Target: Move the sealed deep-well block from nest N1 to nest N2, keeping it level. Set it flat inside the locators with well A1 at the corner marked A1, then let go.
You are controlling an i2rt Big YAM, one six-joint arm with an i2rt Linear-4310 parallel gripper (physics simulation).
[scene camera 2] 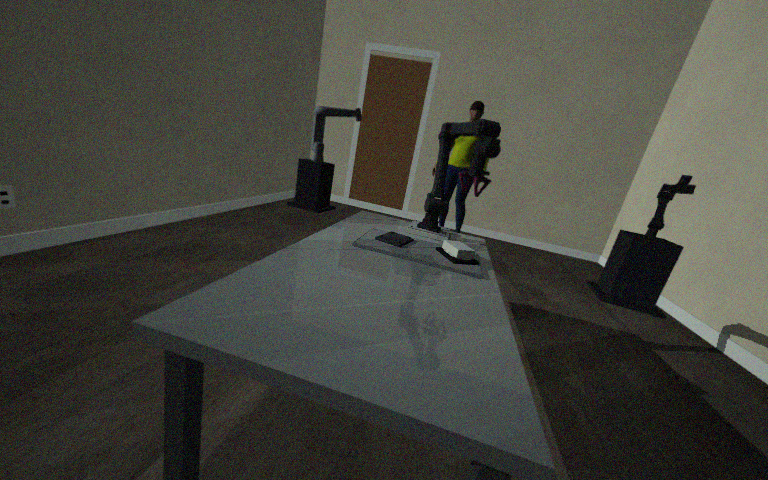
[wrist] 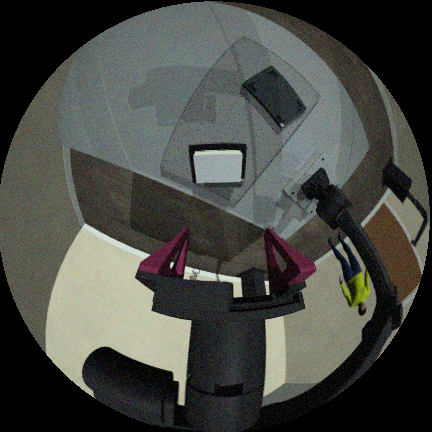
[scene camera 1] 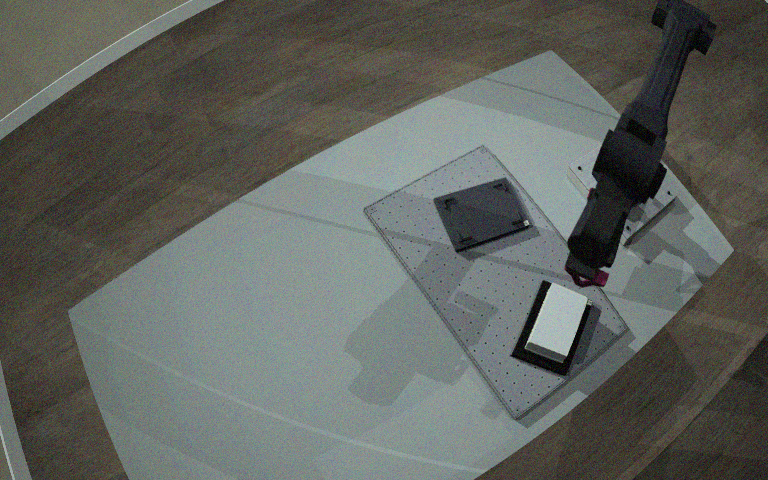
Scene:
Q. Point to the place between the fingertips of the gripper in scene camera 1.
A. At 588, 257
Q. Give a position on a deep-well block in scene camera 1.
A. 554, 330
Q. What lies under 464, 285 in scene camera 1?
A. A perforated grey plate.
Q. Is the gripper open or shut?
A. Open.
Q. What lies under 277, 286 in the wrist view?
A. The gripper.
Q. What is the gripper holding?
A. Nothing.

